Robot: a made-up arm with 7 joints. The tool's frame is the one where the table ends. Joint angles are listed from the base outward.
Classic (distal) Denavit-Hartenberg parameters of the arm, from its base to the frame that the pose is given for. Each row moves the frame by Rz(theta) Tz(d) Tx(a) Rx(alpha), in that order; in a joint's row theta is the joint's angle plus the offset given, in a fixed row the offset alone. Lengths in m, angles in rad.
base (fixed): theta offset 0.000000; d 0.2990; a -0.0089; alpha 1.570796
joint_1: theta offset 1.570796; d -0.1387; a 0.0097; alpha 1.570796
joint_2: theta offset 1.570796; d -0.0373; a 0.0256; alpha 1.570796
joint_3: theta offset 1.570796; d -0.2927; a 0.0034; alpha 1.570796
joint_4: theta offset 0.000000; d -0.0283; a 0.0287; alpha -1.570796
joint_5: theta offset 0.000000; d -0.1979; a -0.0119; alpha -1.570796
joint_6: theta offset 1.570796; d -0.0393; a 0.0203; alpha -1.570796
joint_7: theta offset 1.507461; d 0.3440; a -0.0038; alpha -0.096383
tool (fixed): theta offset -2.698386; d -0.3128; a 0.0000; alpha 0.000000
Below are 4 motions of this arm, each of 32 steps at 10 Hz.
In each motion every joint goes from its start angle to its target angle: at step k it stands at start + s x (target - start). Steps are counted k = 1, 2, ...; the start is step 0. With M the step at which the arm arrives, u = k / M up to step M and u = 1 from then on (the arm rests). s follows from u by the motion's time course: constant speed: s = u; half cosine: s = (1 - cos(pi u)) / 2; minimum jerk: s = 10 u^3 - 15 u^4 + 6 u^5.
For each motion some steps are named. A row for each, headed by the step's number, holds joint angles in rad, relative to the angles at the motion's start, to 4 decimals.
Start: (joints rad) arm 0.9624 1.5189 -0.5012 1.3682 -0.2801 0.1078 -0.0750
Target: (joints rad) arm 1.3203 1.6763 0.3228 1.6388 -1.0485 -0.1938 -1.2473
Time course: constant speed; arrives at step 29
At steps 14, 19, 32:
14: 0.1728 0.0760 0.3978 0.1306 -0.3710 -0.1456 -0.5659
19: 0.2345 0.1031 0.5399 0.1773 -0.5034 -0.1976 -0.7681
32: 0.3579 0.1574 0.8240 0.2706 -0.7684 -0.3016 -1.1723

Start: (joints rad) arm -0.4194 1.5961 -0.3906 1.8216 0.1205 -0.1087 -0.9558
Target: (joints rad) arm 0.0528 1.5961 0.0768 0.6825 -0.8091 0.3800 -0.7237
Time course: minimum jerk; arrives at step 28
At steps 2, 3, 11, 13, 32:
2: 0.0015 0.0000 0.0015 -0.0037 -0.0030 0.0016 0.0008
3: 0.0049 0.0000 0.0049 -0.0119 -0.0097 0.0051 0.0024
11: 0.1441 0.0000 0.1426 -0.3476 -0.2837 0.1491 0.0708
13: 0.2046 0.0000 0.2025 -0.4935 -0.4028 0.2117 0.1006
32: 0.4722 0.0000 0.4674 -1.1391 -0.9296 0.4887 0.2321

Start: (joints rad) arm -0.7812 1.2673 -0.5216 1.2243 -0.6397 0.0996 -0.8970
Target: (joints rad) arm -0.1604 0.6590 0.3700 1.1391 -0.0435 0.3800 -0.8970
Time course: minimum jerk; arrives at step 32
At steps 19, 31, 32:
19: 0.4170 -0.4086 0.5989 -0.0572 0.4005 0.1883 0.0000
31: 0.6206 -0.6081 0.8913 -0.0852 0.5960 0.2803 0.0000
32: 0.6208 -0.6083 0.8916 -0.0852 0.5962 0.2804 0.0000

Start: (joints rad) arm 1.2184 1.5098 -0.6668 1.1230 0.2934 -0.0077 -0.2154
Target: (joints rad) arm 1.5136 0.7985 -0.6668 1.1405 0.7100 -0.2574 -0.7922
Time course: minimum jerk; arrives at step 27
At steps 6, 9, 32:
6: 0.0226 -0.0544 0.0000 0.0013 0.0318 -0.0191 -0.0441
9: 0.0620 -0.1493 0.0000 0.0037 0.0874 -0.0524 -0.1211
32: 0.2952 -0.7113 0.0000 0.0175 0.4166 -0.2497 -0.5768

